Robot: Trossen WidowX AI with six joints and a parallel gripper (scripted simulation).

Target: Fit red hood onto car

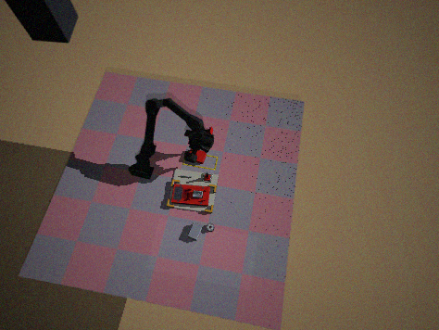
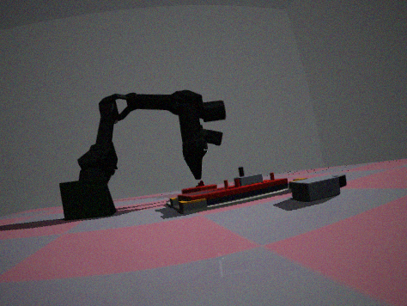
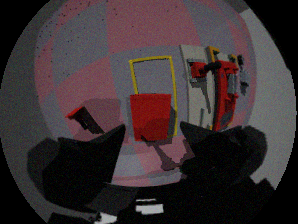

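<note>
My gripper tip is now 30 mm above the red hood. Also, from my gripper tip: grey engine block (230 mm to the right, 30 mm ahead, 20 mm below).
</note>
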